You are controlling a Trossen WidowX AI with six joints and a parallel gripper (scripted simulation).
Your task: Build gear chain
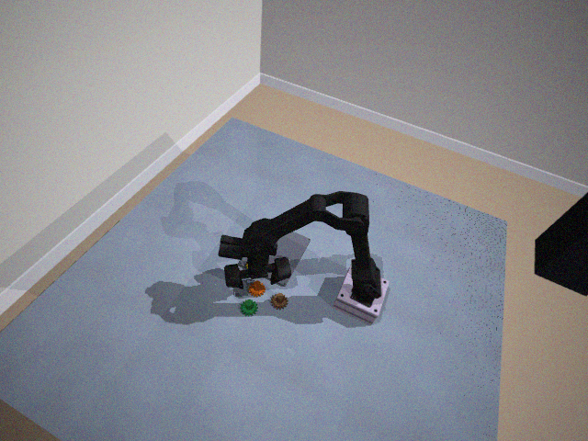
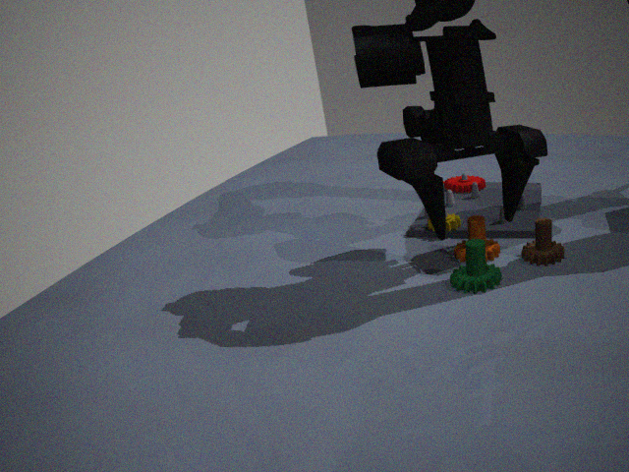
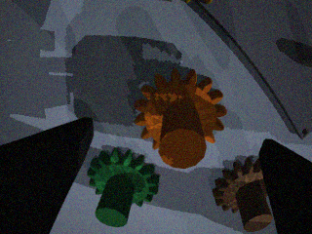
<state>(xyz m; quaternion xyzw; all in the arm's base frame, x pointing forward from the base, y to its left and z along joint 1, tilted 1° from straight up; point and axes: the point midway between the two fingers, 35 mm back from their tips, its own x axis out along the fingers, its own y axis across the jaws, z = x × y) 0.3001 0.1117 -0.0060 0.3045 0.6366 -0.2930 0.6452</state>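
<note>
Now: the orange gear 10 mm below my gripper tip. From my gripper tip the other things lie so: yellow gear 50 mm ahead, 60 mm to the right, 10 mm below; then red gear 60 mm ahead, 230 mm to the right, 10 mm below; then green gear 10 mm behind, 60 mm to the left, 10 mm below.
</note>
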